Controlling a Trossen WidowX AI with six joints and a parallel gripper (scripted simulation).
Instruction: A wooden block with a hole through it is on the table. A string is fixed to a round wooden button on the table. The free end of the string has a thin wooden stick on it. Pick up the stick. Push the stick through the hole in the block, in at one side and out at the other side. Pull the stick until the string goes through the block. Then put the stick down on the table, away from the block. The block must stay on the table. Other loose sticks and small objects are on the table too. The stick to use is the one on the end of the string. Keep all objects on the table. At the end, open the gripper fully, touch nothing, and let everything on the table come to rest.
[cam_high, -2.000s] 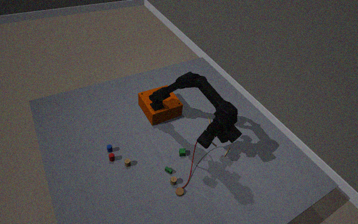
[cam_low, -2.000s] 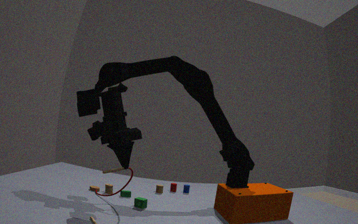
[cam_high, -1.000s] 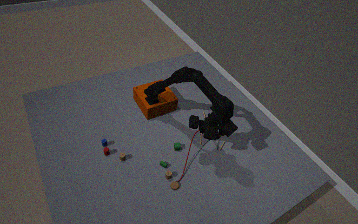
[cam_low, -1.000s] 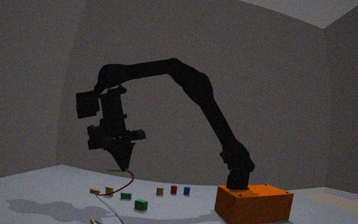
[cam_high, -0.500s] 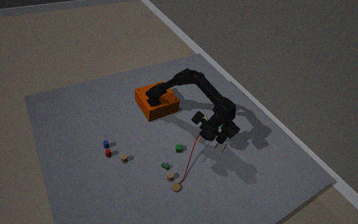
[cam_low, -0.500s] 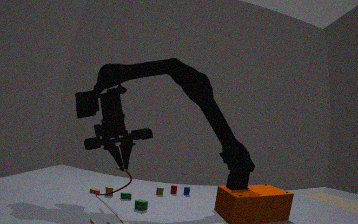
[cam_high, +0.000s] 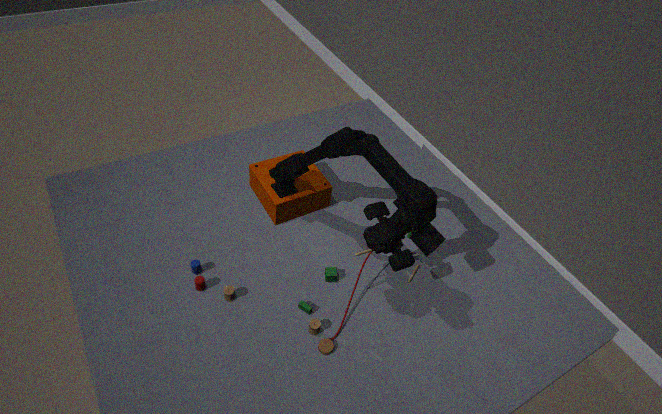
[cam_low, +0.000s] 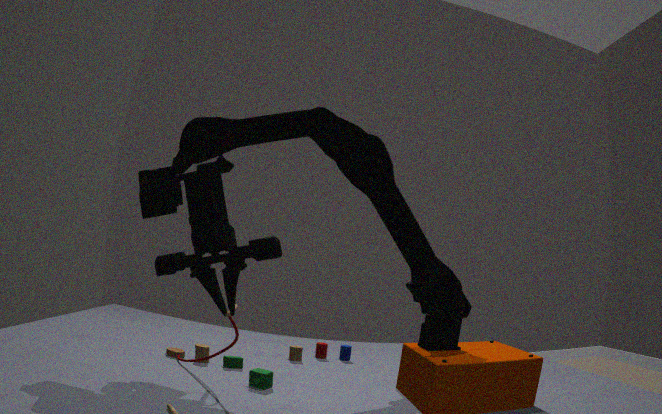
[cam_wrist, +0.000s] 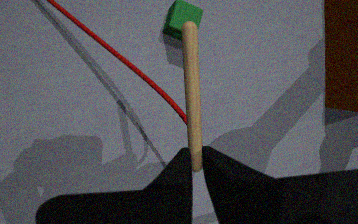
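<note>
The thin wooden stick is 10 mm to the right of my gripper tip. From my gripper tip the other things lie so: loose stick: 50 mm ahead, 140 mm to the left, 130 mm below; then round wooden button: 120 mm ahead, 230 mm to the right, 130 mm below; then small green piece: 60 mm behind, 220 mm to the left, 120 mm below.
</note>
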